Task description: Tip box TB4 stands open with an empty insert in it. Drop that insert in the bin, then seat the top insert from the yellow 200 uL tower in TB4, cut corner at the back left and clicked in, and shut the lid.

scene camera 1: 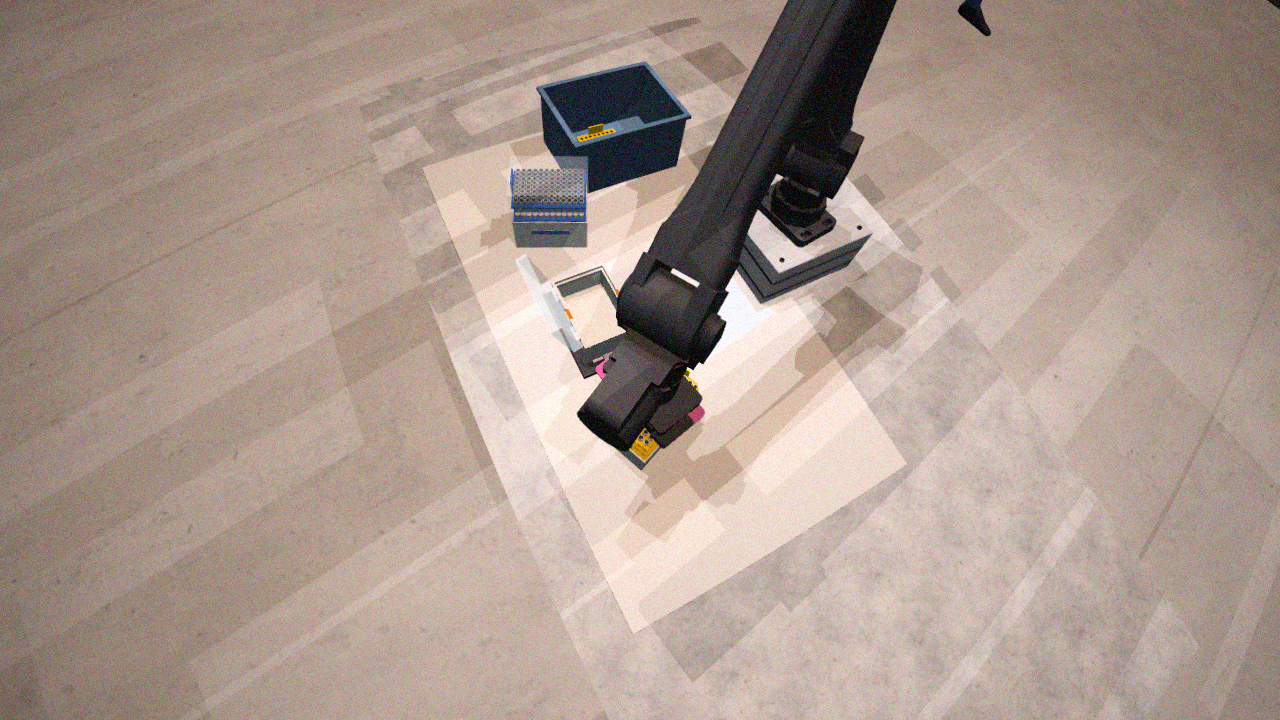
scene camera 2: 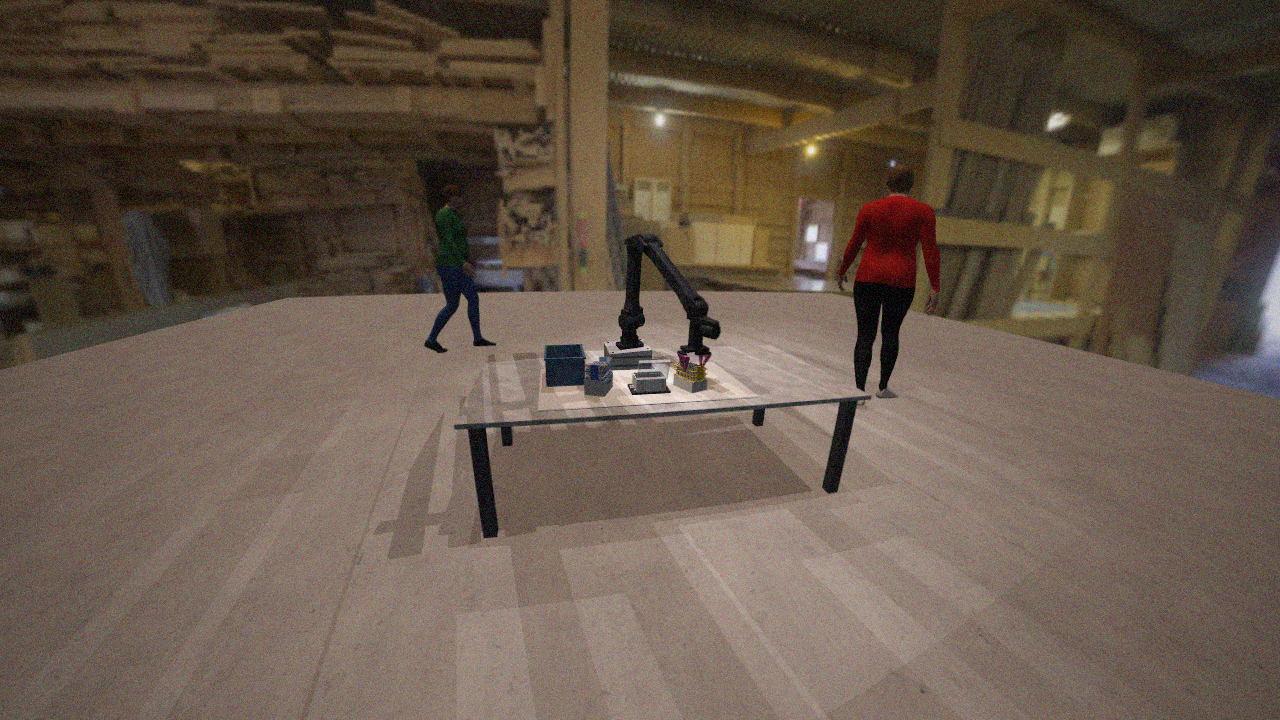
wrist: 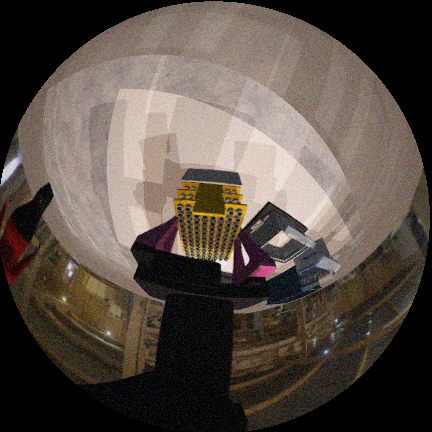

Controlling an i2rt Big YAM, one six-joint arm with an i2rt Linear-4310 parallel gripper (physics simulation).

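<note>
The yellow tower (scene camera 2: pixel 690 382) (wrist: pixel 211 175) is a stack of yellow inserts on a grey base, right of the open box in scene camera 2. Its top insert (wrist: pixel 209 235) has rows of dark holes. My gripper (scene camera 1: pixel 649 391) (scene camera 2: pixel 693 363) (wrist: pixel 208 222) is shut on this top insert, pink fingers at its two sides; I cannot tell whether it is raised off the stack. The arm hides much of it in scene camera 1. The open tip box TB4 (scene camera 1: pixel 604 343) (scene camera 2: pixel 648 382) shows its bare inside, its pale lid (scene camera 1: pixel 543 300) (wrist: pixel 300 236) standing up. A yellow insert (scene camera 1: pixel 595 135) lies in the bin (scene camera 1: pixel 617 165) (scene camera 2: pixel 564 365).
A blue tower (scene camera 1: pixel 548 188) (scene camera 2: pixel 597 378) stands between the bin and TB4 in scene camera 2. The arm's base plate (scene camera 1: pixel 810 255) (scene camera 2: pixel 628 356) is behind them. Two people, one in red (scene camera 2: pixel 895 240) and one in green (scene camera 2: pixel 451 235), are beyond the table (scene camera 2: pixel 662 413).
</note>
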